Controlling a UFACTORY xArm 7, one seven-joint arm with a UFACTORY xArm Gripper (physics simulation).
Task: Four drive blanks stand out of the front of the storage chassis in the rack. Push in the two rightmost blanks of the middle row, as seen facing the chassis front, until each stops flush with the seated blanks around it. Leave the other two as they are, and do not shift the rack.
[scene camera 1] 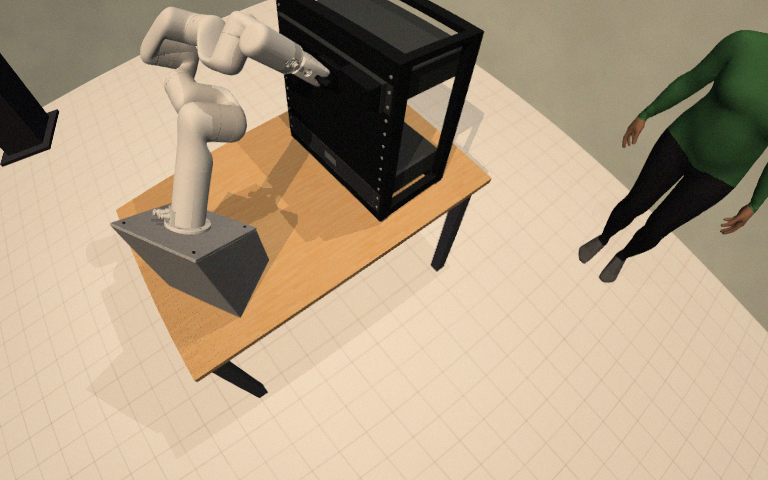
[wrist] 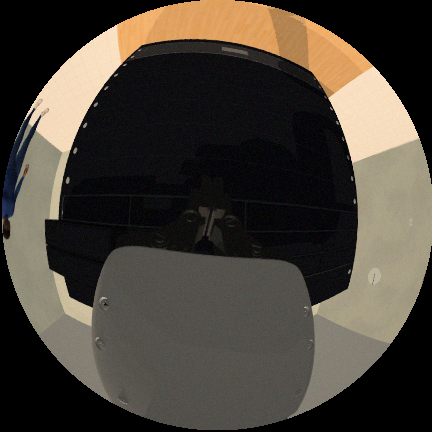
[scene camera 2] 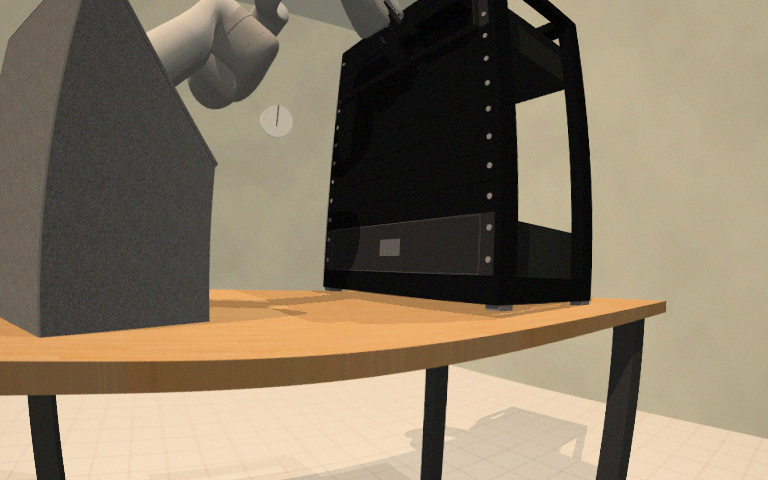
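Where they show: gripper, fingertip midpoint: [scene camera 1: 328, 80] [wrist: 208, 189] [scene camera 2: 399, 61]; arm's base, link origin: [scene camera 1: 187, 225] [scene camera 2: 106, 96].
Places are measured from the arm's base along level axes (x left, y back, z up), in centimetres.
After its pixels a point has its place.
The black storage chassis [scene camera 1: 362, 79] {x 6.1, y -49.6, z 26.8 cm} [wrist: 300, 218] {x 29.4, y -41.9, z 19.7 cm} sits high in the black rack [scene camera 1: 396, 67] {x 1.5, y -55.5, z 32.2 cm} [scene camera 2: 505, 169] {x 0.3, y -55.2, z -7.1 cm}. In the wrist view, which shows the rack upside down, a dark block [wrist: 77, 234] {x 8.0, y -46.8, z 22.2 cm} stands out past the rack's side at the chassis's right end as seen facing it. A thin seam crosses the protruding part. Single blanks and their rows are too dark to tell apart. My gripper [scene camera 1: 325, 78] {x 19.5, y -44.9, z 17.7 cm} [wrist: 208, 189] {x 19.5, y -44.9, z 17.7 cm} is shut and empty, with its fingertips close to the chassis front, left of the block. Whether they touch a blank is hidden in the dark.
The rack stands on the wooden table [scene camera 1: 317, 260] {x -6.2, y -31.2, z -27.9 cm} [scene camera 2: 271, 345] {x -14.1, y -24.6, z -27.9 cm}. A grey unit with a pale label [scene camera 1: 330, 157] {x 23.0, y -44.4, z -17.0 cm} [scene camera 2: 430, 246] {x 13.0, y -48.4, z -17.6 cm} fills the rack's bottom. The arm's grey pedestal [scene camera 1: 226, 266] {x -12.5, y -7.7, z -4.5 cm} [scene camera 2: 124, 198] {x -10.7, y -9.1, z -15.0 cm} stands in front of the rack. A person in green [scene camera 1: 719, 130] stands beyond the table.
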